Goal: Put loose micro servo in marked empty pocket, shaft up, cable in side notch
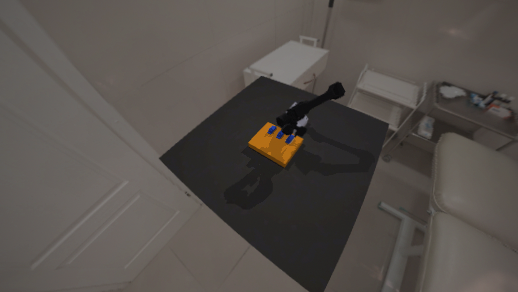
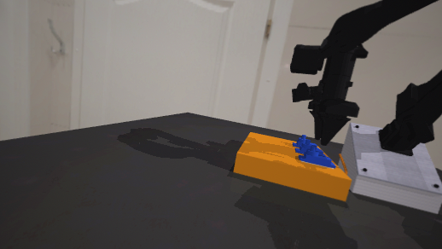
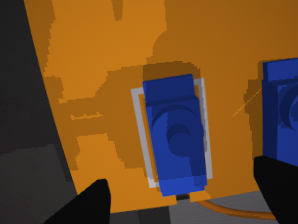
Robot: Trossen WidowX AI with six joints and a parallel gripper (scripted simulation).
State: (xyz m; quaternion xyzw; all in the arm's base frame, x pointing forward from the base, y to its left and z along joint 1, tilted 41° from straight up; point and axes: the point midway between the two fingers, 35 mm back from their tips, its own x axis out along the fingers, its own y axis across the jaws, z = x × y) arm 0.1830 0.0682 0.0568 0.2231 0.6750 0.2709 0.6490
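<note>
My gripper tip is now 11 cm short of the orange deck, 7 cm to the left of it and 8 cm above it.
</note>
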